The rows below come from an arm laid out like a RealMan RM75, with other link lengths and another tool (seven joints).
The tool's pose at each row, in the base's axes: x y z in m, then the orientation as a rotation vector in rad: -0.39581 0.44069 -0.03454 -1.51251 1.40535 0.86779; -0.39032 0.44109 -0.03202 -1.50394 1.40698 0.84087; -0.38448 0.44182 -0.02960 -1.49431 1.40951 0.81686; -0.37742 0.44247 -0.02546 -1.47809 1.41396 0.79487; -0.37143 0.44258 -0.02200 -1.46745 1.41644 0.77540; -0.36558 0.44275 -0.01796 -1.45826 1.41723 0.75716; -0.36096 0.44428 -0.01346 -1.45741 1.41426 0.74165
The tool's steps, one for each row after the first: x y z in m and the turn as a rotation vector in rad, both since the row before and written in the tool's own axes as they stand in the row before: -0.00181 -0.00577 -0.00020 0.02233 0.00522 -0.00855; -0.00175 -0.00611 0.00029 0.02117 0.00440 -0.00631; -0.00309 -0.00761 -0.00018 0.02420 0.00151 -0.00212; -0.00238 -0.00648 -0.00038 0.01899 0.00254 -0.00391; -0.00293 -0.00647 -0.00045 0.01729 0.00191 -0.00484; -0.00403 -0.00524 0.00051 0.01017 0.00299 -0.00865
